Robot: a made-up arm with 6 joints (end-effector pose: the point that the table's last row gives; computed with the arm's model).
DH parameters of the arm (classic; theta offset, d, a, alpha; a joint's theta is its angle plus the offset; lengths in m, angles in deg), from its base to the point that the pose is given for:
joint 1: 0 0.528 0 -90
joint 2: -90 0 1.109 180
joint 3: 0 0 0 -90
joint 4: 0 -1.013 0 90
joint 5: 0 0.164 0 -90
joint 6: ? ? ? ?
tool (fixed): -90 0 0 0
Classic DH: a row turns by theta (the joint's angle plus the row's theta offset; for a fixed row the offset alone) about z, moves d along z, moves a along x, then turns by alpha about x.
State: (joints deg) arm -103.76 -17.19 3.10 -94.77 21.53 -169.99
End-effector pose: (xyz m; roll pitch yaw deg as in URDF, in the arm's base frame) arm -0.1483 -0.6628 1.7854 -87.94 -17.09 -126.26
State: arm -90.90 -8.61 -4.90 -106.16 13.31 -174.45
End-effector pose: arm 0.0322 -0.8557 1.5329 -78.98 0.06 -103.68
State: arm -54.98 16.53 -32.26 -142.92 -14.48 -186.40
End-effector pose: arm 0.6285 -0.6690 0.7639 -23.28 36.65 -44.15
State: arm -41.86 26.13 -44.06 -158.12 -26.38 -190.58
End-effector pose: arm 0.6782 -0.4033 0.5499 0.35 44.68 -28.39
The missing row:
joint 6: 90 0 0 90
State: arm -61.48 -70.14 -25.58 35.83 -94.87 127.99
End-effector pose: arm -0.3024 0.2780 1.6839 -160.67 39.43 -110.52
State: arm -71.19 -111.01 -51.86 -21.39 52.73 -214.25
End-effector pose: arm -0.2943 0.3904 0.9694 8.86 -64.14 150.52
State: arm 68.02 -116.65 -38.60 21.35 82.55 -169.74
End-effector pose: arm -0.1727 -0.8360 1.0340 -5.70 -18.55 -134.36
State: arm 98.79 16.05 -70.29 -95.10 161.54 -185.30
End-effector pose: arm -0.0462 0.2036 0.5724 -163.51 -70.88 -6.91
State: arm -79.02 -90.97 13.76 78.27 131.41 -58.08
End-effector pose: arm -0.3226 1.4875 1.4481 -141.73 42.72 9.36
